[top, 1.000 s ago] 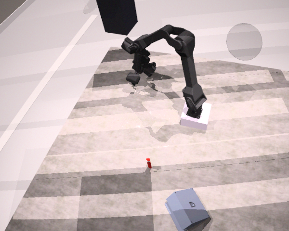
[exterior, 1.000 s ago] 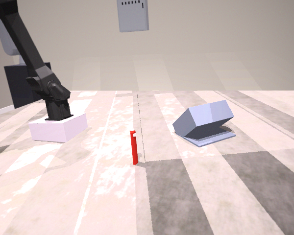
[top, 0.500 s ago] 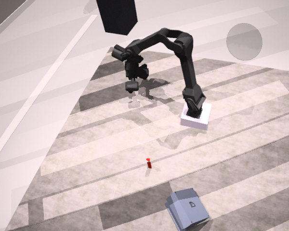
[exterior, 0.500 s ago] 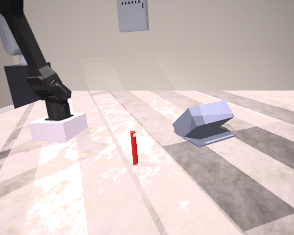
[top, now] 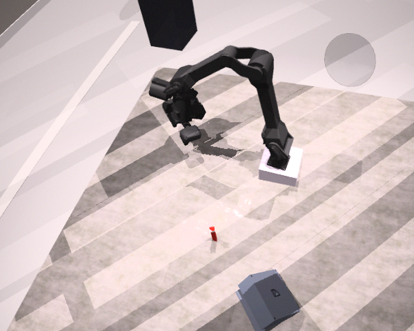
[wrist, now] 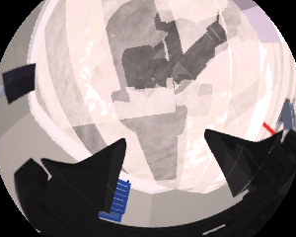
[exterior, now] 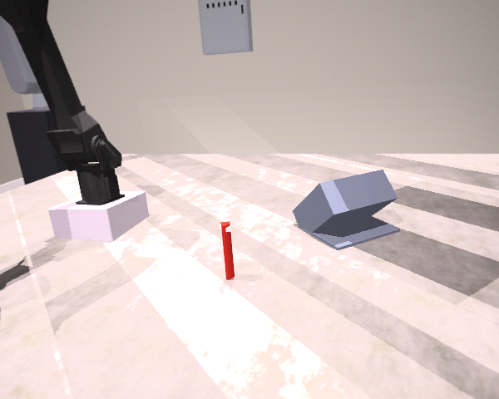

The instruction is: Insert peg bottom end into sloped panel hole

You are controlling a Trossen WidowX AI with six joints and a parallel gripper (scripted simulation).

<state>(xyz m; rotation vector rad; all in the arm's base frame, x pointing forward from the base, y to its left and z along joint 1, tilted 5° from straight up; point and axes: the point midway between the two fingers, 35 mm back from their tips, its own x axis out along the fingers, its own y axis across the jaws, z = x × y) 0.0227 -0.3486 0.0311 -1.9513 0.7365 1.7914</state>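
The red peg lies 290 mm ahead of my gripper tip, 250 mm to the left of it and 20 mm below it. Also, from my gripper tip: grey-blue sloped panel 410 mm ahead, 460 mm to the left, 40 mm below.
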